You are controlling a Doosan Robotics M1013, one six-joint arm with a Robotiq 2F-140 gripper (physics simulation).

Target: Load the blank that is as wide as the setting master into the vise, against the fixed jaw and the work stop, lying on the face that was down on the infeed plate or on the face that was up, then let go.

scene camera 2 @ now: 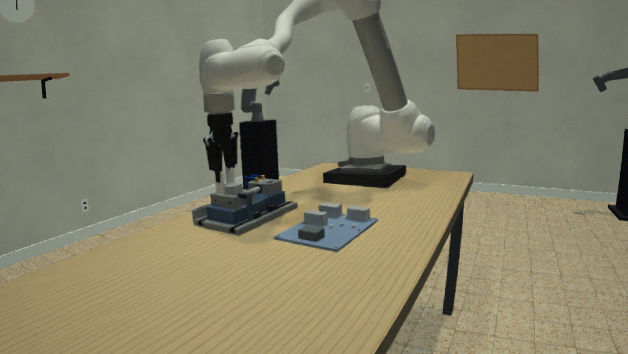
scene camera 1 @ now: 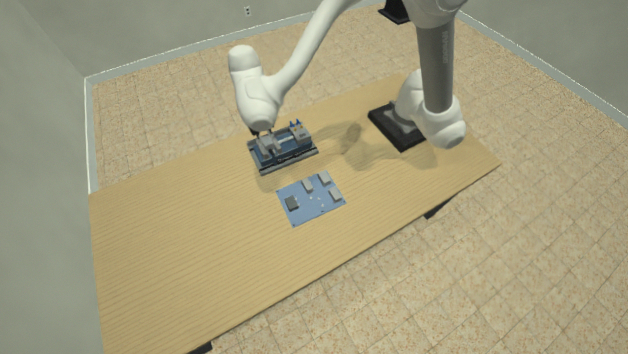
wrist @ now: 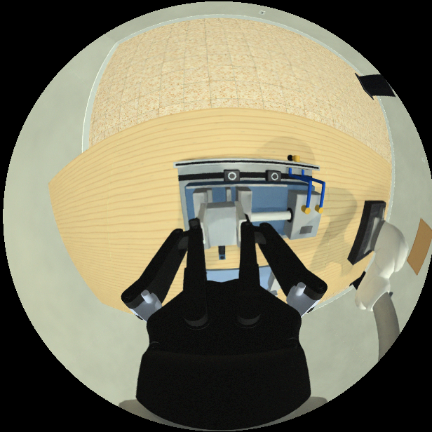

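Where they show: gripper, fingertip midpoint: [scene camera 2: 226, 190] [scene camera 1: 265, 140]; arm's base, link origin: [scene camera 2: 366, 168] [scene camera 1: 405, 118].
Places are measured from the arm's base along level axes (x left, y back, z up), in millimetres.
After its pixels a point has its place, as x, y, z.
My gripper [scene camera 1: 264, 134] {-194, -710, 56} [scene camera 2: 224, 183] {-194, -710, 56} [wrist: 220, 210] points down over the vise [scene camera 1: 296, 148] {-111, -598, 12} [scene camera 2: 226, 215] {-146, -774, 2} [wrist: 270, 194], shut on a light grey blank [scene camera 2: 233, 189] {-147, -731, 69} [wrist: 221, 227]. The blank sits between the left jaw [wrist: 199, 198] and the right jaw [wrist: 244, 195], which is on the rod's side. Its underside and exact contact with the jaws are hidden. A dark post [scene camera 2: 249, 199] {-99, -721, 41} [wrist: 222, 253], perhaps the work stop, stands at the vise's near side. The blue infeed plate [scene camera 1: 312, 215] {199, -696, -35} [scene camera 2: 340, 239] {185, -731, -35} bears a dark grey block [scene camera 1: 291, 203] {116, -749, -11} [scene camera 2: 311, 233] {123, -769, -14}, perhaps the setting master.
Three light grey blocks [scene camera 1: 307, 185] {81, -651, 1} [scene camera 1: 325, 178] {92, -565, 1} [scene camera 1: 335, 194] {180, -571, 0} also stand on the plate, with small white pieces among them. The vise's end block [wrist: 303, 220] carries blue lines with yellow fittings. The arm's black base [scene camera 1: 395, 127] {21, -95, 5} [scene camera 2: 365, 176] {46, -144, -2} stands farther along the wooden table [scene camera 1: 175, 240] {6, -1230, -44}.
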